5 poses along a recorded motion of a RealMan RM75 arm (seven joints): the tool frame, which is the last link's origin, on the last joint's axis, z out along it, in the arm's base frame.
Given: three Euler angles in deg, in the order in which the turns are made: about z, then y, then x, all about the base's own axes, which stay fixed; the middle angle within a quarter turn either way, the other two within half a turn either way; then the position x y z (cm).
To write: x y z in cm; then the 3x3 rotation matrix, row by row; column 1 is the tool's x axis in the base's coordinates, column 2 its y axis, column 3 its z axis. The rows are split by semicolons. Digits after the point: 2 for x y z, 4 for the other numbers.
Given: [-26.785, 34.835, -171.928, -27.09, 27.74, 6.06]
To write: -27.09, 27.74, 6.06; 0.7327, 0.3699, 0.5712; 0.3746, -0.9200, 0.1153; 0.5682, 0.1295, -0.8127
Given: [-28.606, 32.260, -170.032, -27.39, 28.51, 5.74]
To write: -27.39, 28.51, 5.74; 0.7424, 0.4049, 0.5338; 0.3904, -0.9089, 0.1464; 0.5444, 0.0997, -0.8329
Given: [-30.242, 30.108, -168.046, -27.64, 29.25, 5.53]
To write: -27.64, 29.25, 5.53; 0.7473, 0.4357, 0.5016; 0.4030, -0.8975, 0.1792; 0.5283, 0.0682, -0.8463
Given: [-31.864, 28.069, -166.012, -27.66, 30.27, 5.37]
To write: -27.66, 30.27, 5.37; 0.7494, 0.4658, 0.4705; 0.4157, -0.8842, 0.2133; 0.5154, 0.0357, -0.8562
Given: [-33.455, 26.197, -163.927, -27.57, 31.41, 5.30]
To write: -27.57, 31.41, 5.30; 0.7486, 0.4947, 0.4415; 0.4278, -0.8691, 0.2484; 0.5065, 0.0029, -0.8622
